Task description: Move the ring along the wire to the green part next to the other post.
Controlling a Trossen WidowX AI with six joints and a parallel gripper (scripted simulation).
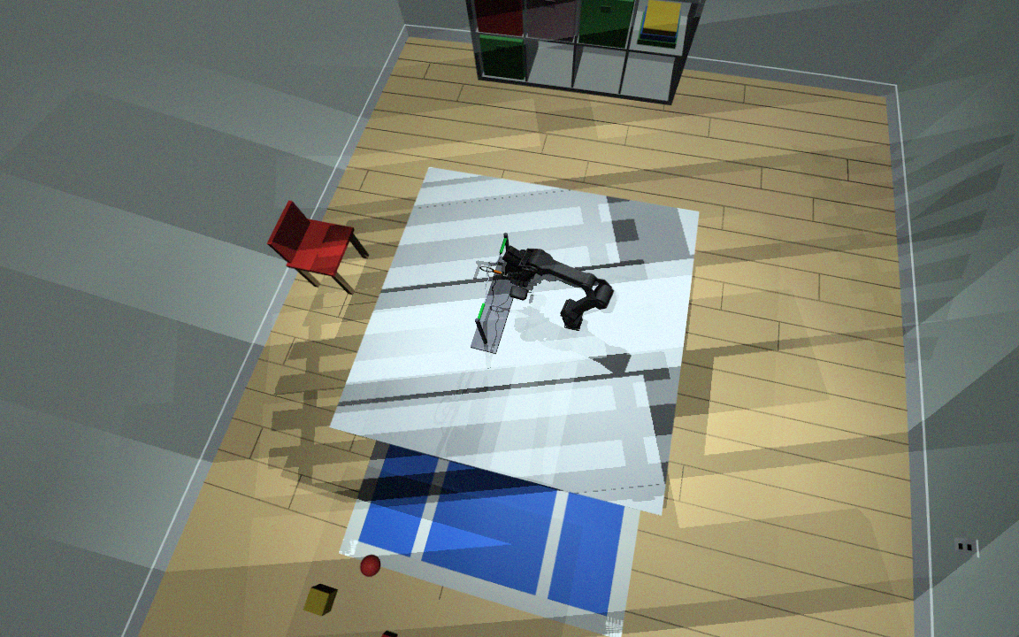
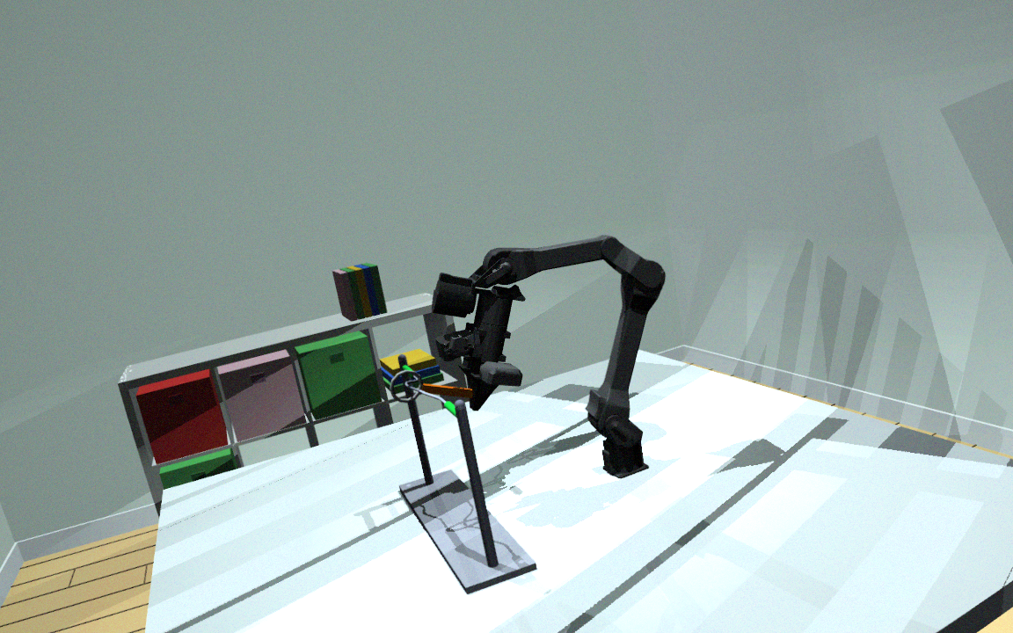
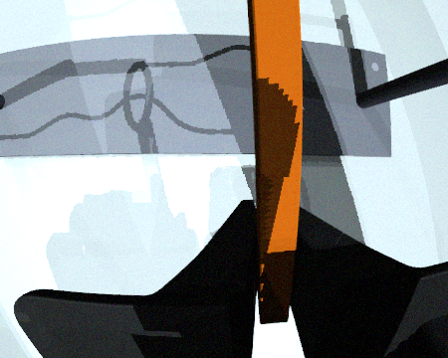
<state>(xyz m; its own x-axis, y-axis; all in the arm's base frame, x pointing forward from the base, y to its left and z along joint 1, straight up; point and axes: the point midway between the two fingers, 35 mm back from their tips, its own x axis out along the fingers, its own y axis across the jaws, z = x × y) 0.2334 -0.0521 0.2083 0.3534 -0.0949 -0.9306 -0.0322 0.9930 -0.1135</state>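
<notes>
Right now the rig is 80 mm ahead of my gripper tip, 40 mm to the left of it and 40 mm below it.
</notes>
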